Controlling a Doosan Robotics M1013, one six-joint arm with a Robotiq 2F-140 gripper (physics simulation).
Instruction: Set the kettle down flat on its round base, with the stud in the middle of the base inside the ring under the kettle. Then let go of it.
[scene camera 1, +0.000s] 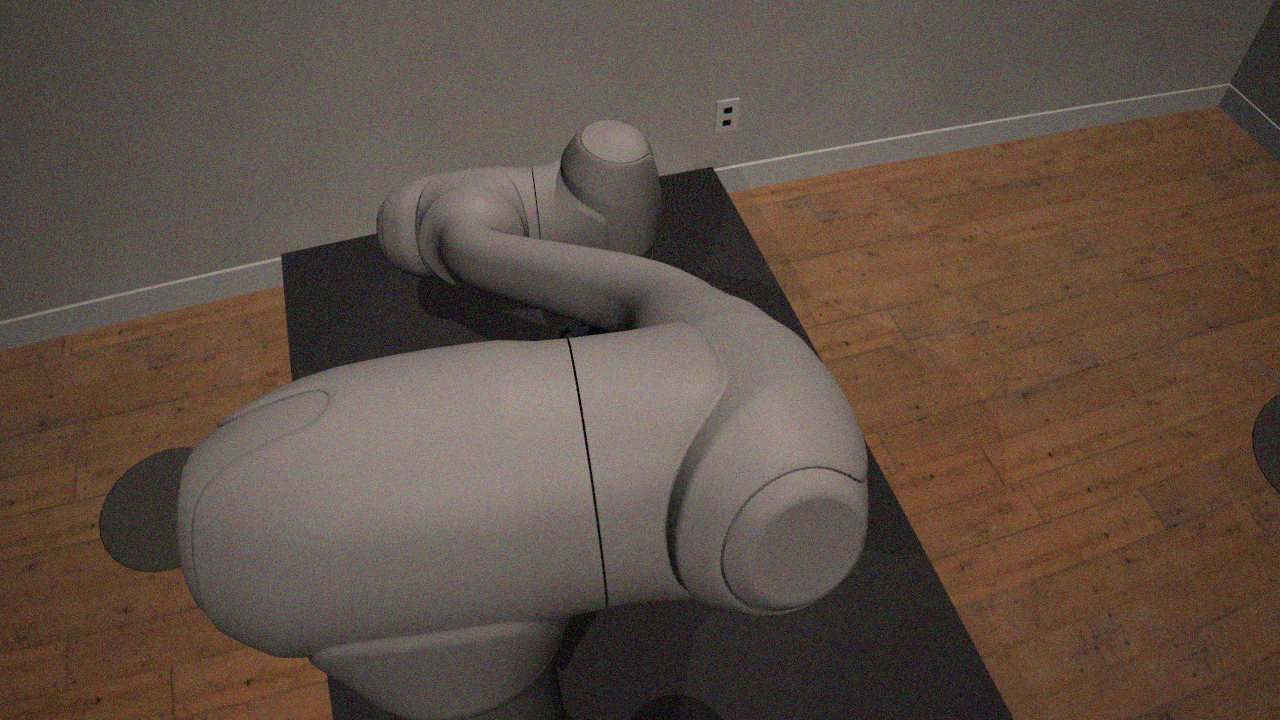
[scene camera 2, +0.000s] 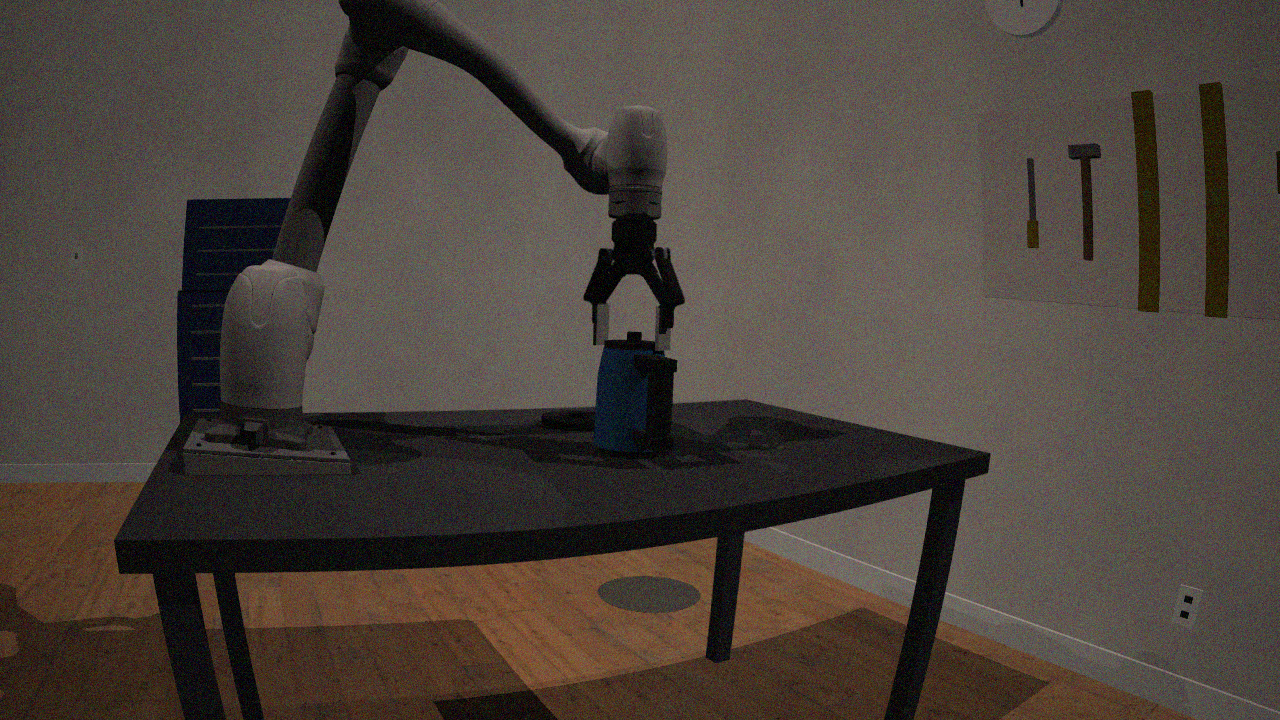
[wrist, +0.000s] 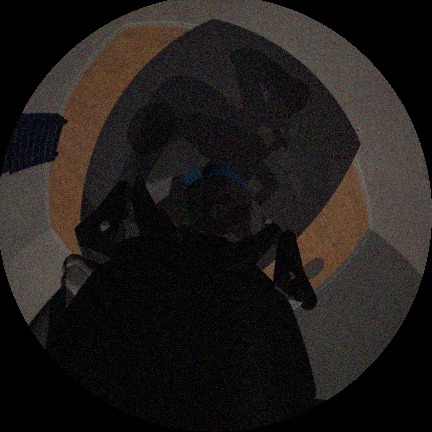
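The blue kettle stands upright on the dark table, with a black lid, a knob and a black handle on its right side in scene camera 2. The round base is a dark flat disc lying on the table apart from the kettle, behind and left of it in scene camera 2. Its stud is too dark to make out, and the ring under the kettle is hidden. My gripper is open and empty, pointing down, its fingertips around the lid's height. In scene camera 1 the arm hides the kettle and base.
The black table carries the arm's mounting plate at the left in scene camera 2. Shadows of the arm fall on the table. A blue cabinet stands beyond it, and tools hang on the wall.
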